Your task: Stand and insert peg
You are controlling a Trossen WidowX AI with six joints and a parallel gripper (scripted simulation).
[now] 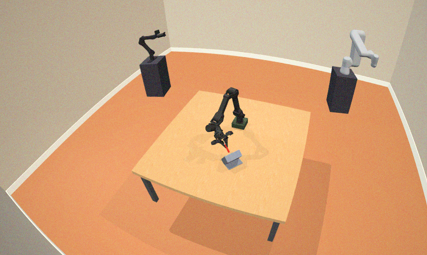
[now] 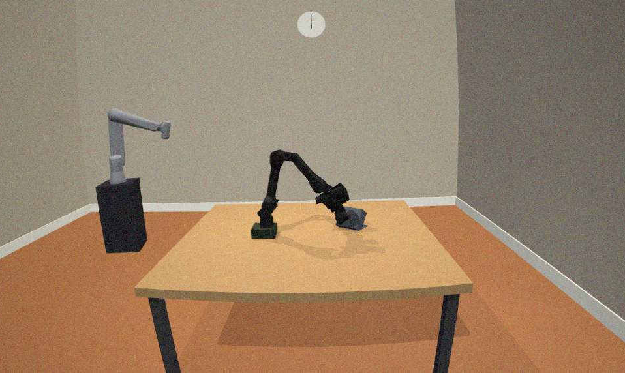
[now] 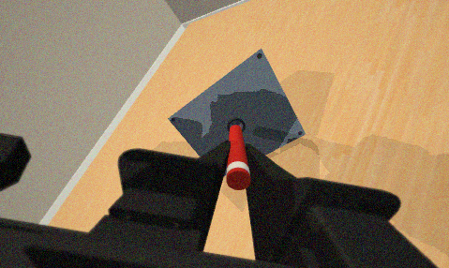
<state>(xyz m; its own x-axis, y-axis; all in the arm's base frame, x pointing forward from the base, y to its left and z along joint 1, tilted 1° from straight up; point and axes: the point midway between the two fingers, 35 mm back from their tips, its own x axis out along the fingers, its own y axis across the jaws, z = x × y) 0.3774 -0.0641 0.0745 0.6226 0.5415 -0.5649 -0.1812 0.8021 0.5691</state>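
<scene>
My gripper tip is 5 cm short of the grey sloped panel, 5 cm to the right of it and 5 cm above it. The rest, counted from my gripper tip: red peg: 1 cm behind, 1 cm to the right, 1 cm above.
</scene>
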